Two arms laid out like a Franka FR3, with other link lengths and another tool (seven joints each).
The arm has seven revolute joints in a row. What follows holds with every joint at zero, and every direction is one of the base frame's. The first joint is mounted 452.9 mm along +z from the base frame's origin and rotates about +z. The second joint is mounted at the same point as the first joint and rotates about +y. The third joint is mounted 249.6 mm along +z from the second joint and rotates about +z. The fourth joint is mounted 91.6 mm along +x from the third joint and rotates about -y. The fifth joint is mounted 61.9 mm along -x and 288 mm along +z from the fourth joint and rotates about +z. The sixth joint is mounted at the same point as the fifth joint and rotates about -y. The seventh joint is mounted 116.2 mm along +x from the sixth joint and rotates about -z. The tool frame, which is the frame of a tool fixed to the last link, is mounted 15 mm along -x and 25 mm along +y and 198.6 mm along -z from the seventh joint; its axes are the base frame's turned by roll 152.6, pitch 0 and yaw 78.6 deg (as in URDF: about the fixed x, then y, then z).
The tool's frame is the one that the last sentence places.
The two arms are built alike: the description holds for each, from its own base.
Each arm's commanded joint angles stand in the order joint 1, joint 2, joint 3, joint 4, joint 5, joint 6, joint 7.
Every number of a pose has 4 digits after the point. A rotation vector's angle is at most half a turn.
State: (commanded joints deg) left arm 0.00 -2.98 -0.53 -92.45 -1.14 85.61 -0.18; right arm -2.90 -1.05 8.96 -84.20 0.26 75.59 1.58
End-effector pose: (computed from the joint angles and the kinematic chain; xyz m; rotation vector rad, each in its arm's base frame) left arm 0.4536 0.0166 0.5661 2.1503 1.7615 0.3355; right arm 0.4352 0.0731 0.5896 2.1237 1.8956 0.3035
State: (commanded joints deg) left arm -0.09 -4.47 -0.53 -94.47 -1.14 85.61 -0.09; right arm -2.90 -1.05 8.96 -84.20 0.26 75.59 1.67
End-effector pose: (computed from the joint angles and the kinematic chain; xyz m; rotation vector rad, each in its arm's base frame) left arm 0.4457 0.0160 0.5646 2.1578 1.7630 0.3255; right arm 0.4352 0.0731 0.5896 2.1250 1.8938 0.3030
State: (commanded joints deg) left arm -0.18 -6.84 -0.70 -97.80 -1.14 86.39 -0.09; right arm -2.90 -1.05 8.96 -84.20 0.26 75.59 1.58
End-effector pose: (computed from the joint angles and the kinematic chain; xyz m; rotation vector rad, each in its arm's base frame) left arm 0.4355 0.0141 0.5622 2.1635 1.7601 0.3220; right arm 0.4352 0.0731 0.5896 2.1237 1.8956 0.3035
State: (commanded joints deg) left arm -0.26 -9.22 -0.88 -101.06 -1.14 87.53 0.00; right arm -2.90 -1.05 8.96 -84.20 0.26 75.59 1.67
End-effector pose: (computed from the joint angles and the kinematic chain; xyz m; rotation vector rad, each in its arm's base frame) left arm 0.4266 0.0123 0.5605 2.1661 1.7514 0.3260; right arm 0.4352 0.0731 0.5896 2.1250 1.8938 0.3030
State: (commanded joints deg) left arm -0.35 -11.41 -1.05 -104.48 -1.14 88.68 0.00; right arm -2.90 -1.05 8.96 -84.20 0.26 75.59 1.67
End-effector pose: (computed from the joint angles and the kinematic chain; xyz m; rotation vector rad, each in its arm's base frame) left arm 0.4174 0.0106 0.5559 2.1709 1.7479 0.3248; right arm 0.4352 0.0731 0.5896 2.1250 1.8938 0.3030
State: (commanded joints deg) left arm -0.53 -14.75 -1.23 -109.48 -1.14 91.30 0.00; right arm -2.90 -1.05 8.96 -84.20 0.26 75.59 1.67
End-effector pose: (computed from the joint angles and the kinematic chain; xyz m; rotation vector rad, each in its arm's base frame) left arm 0.4067 0.0084 0.5509 2.1671 1.7334 0.3421; right arm 0.4352 0.0731 0.5896 2.1250 1.8938 0.3030
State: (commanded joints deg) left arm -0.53 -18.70 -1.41 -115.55 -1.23 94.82 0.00; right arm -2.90 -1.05 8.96 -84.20 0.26 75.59 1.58
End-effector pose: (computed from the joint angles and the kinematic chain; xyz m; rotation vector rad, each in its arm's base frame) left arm 0.3946 0.0074 0.5434 2.1551 1.7188 0.3669; right arm 0.4352 0.0731 0.5896 2.1237 1.8956 0.3035
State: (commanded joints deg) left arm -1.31 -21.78 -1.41 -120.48 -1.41 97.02 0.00; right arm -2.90 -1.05 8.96 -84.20 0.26 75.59 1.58
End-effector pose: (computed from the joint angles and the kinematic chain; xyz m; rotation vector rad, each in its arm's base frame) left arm 0.3823 0.0022 0.5344 2.1598 1.7017 0.3680; right arm 0.4352 0.0731 0.5896 2.1237 1.8956 0.3035
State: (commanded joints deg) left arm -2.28 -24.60 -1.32 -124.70 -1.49 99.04 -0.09; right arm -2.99 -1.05 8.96 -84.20 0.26 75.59 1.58
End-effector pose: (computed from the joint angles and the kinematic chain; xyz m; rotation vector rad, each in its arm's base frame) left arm 0.3717 -0.0030 0.5275 2.1626 1.6815 0.3743; right arm 0.4353 0.0724 0.5896 2.1251 1.8938 0.3031
